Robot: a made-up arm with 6 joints. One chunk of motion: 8 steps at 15 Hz.
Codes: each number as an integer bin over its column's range. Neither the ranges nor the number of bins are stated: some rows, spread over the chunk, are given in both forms.
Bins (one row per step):
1: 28 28 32 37 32 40
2: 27 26 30 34 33 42
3: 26 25 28 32 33 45
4: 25 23 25 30 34 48
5: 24 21 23 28 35 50
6: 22 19 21 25 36 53
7: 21 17 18 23 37 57
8: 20 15 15 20 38 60
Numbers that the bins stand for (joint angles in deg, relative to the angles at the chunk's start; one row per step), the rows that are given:
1: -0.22 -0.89 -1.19 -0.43 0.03 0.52
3: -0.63 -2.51 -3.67 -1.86 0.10 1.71
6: -1.46 -5.75 -8.00 -3.86 0.29 3.62
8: -1.87 -7.90 -11.71 -5.29 0.41 5.29
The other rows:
2: -0.43 -1.97 -2.43 -1.29 0.10 1.00
4: -0.84 -3.59 -5.52 -2.43 0.16 2.43
5: -1.05 -4.67 -6.76 -3.00 0.22 2.90
7: -1.67 -6.83 -9.86 -4.43 0.35 4.57

